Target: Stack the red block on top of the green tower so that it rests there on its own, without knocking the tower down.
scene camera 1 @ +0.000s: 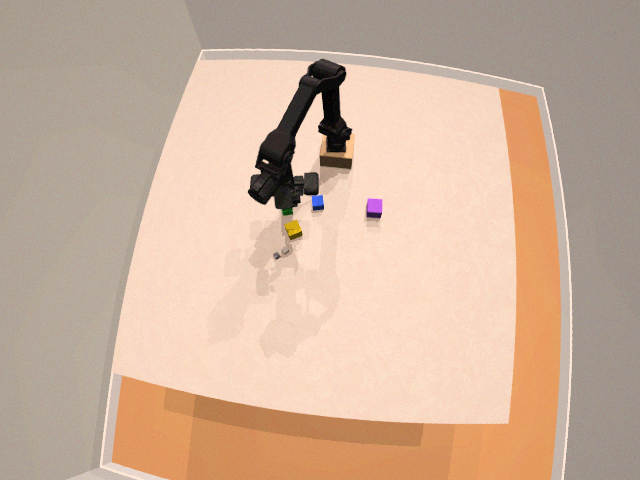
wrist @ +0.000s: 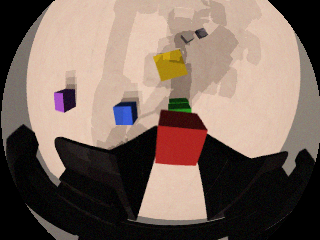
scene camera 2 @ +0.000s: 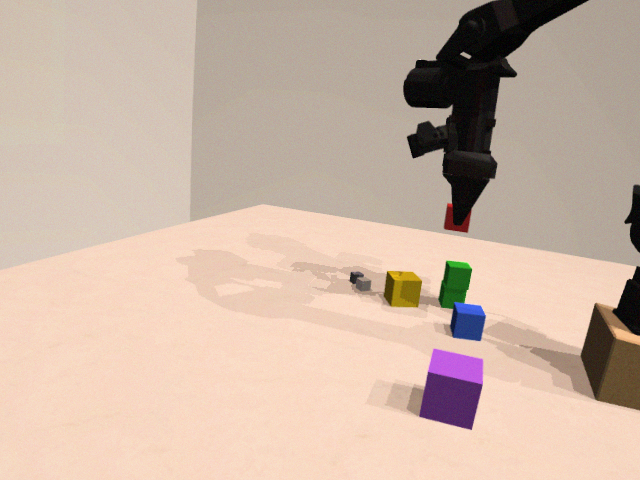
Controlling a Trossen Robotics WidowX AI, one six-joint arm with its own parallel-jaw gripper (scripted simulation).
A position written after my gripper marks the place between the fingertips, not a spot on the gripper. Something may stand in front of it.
My gripper (scene camera 2: 456,223) holds a red block (wrist: 180,135). I also see a blue block (scene camera 2: 468,321), a yellow block (scene camera 2: 402,289) and a purple block (scene camera 2: 453,386).
The yellow block also shows in the wrist view (wrist: 169,65). My gripper also shows in scene camera 1 (scene camera 1: 287,197) and in the wrist view (wrist: 177,132). Scene camera 1 does not show the red block, which is hidden by my gripper.
